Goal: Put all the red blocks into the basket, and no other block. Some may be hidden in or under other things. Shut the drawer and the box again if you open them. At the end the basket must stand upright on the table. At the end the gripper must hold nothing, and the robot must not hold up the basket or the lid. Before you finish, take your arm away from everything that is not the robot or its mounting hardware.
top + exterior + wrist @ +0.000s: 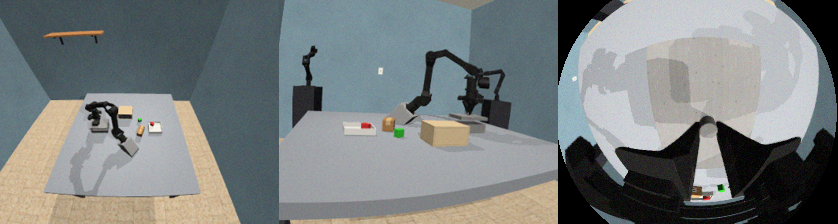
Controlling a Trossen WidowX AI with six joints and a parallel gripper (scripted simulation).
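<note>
My hand is 80 mm short of the small brown box, 450 mm to the left of it and 100 mm above it. From my hand the other things lie so: blue block: 190 mm ahead, 90 mm to the right, 120 mm below; grey lid: 40 mm below; drawer unit: 290 mm ahead, 200 mm to the right, 90 mm below.
</note>
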